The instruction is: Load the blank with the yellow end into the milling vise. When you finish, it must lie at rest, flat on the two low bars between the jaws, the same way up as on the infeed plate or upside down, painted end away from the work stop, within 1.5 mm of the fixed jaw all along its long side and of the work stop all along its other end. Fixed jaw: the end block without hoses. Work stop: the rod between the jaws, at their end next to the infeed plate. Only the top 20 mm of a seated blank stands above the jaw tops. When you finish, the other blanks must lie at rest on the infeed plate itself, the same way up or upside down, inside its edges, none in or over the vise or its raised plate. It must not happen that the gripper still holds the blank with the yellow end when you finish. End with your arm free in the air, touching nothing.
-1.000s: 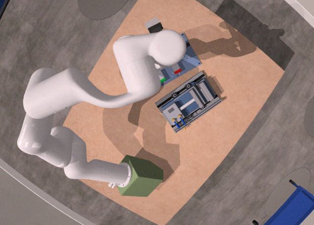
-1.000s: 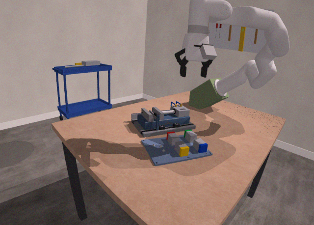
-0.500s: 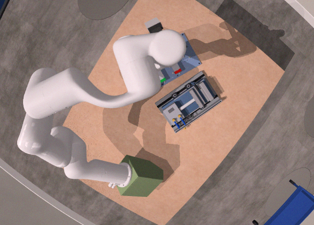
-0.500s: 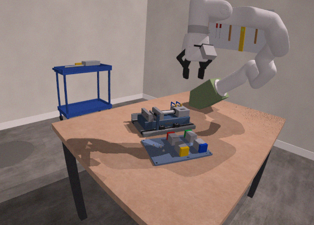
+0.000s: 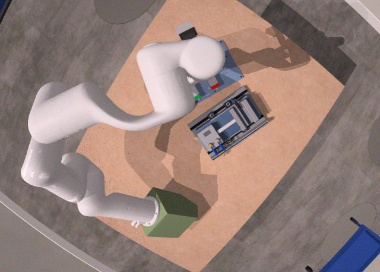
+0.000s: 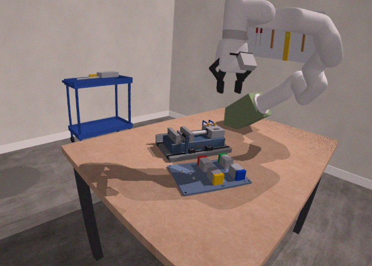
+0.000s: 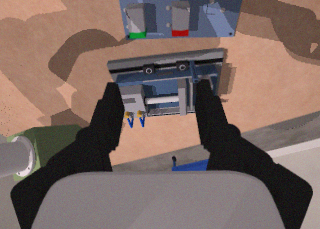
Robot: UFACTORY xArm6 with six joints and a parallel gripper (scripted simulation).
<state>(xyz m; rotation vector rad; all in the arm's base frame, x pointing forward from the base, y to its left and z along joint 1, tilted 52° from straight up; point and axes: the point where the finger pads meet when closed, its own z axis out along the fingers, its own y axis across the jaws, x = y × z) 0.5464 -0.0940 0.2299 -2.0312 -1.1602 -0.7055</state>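
The yellow-ended blank is 60 mm ahead of my hand, 20 mm to the left of it and 290 mm below it. The rest, counted from my hand: red-ended blank: 20 mm ahead, 60 mm to the right, 290 mm below; then blue-ended blank: 20 mm behind, 60 mm to the left, 290 mm below; then green-ended blank: 70 mm behind, 20 mm to the right, 290 mm below.
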